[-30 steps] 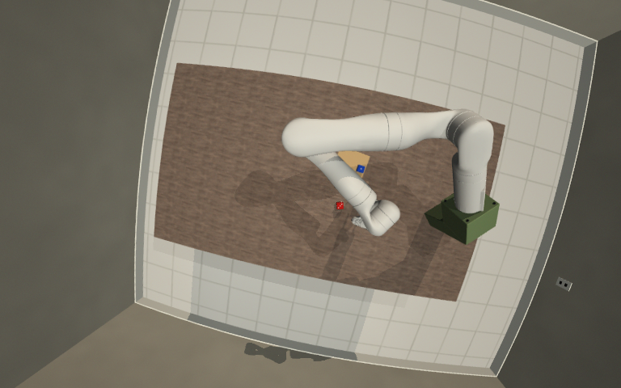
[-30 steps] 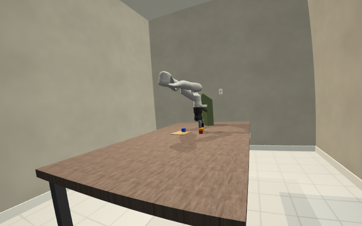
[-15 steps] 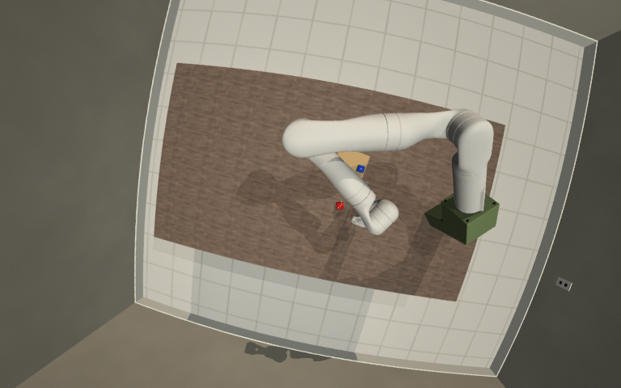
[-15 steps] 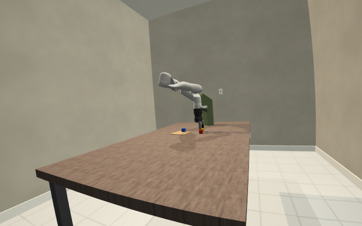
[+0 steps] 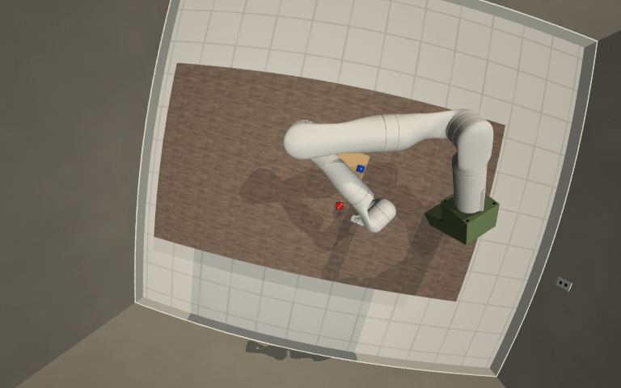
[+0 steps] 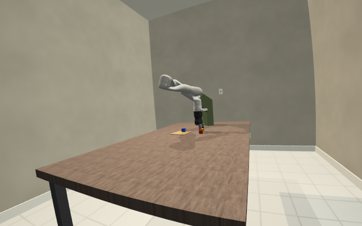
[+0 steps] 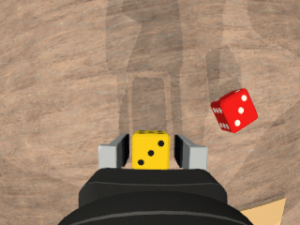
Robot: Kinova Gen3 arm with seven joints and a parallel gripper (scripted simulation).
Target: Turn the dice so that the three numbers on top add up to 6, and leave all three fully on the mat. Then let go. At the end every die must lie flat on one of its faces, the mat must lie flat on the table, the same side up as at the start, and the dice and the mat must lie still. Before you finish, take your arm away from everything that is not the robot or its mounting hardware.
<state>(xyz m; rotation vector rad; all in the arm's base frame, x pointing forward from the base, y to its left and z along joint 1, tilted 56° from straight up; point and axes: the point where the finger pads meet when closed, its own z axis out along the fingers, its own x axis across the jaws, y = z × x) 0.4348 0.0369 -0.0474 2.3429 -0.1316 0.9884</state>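
The yellow die is 1 cm below my hand. Round my hand: blue die (1 cm behind, 16 cm to the right); then tan mat (4 cm ahead, 18 cm to the right, 2 cm below); then red die (8 cm ahead, 1 cm below).
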